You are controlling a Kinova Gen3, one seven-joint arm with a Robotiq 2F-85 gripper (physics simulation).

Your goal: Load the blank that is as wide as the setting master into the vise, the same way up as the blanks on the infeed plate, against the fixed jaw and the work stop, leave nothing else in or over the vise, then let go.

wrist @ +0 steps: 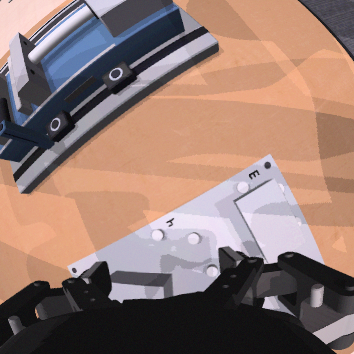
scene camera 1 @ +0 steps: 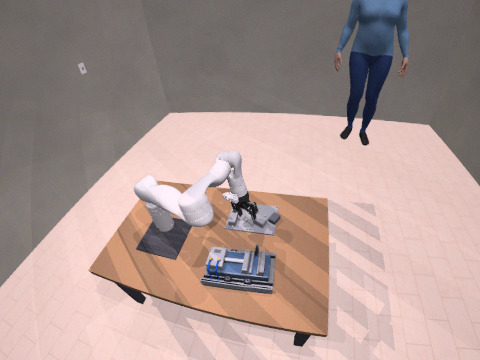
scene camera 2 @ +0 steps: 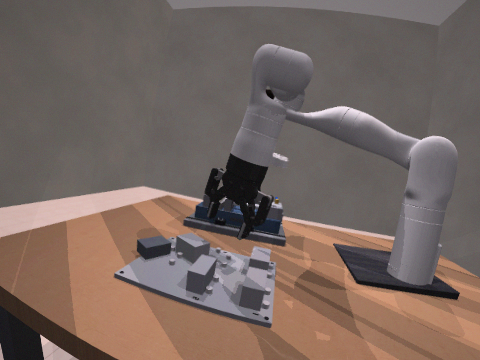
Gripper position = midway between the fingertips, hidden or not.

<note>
The gripper [scene camera 2: 225, 227] is open, with nothing in its grasp. Further things: a grey infeed plate [scene camera 2: 156, 275].
The gripper also shows in the wrist view [wrist: 163, 269]. The grey infeed plate also shows in the wrist view [wrist: 213, 215] and in scene camera 1 [scene camera 1: 267, 210].
</note>
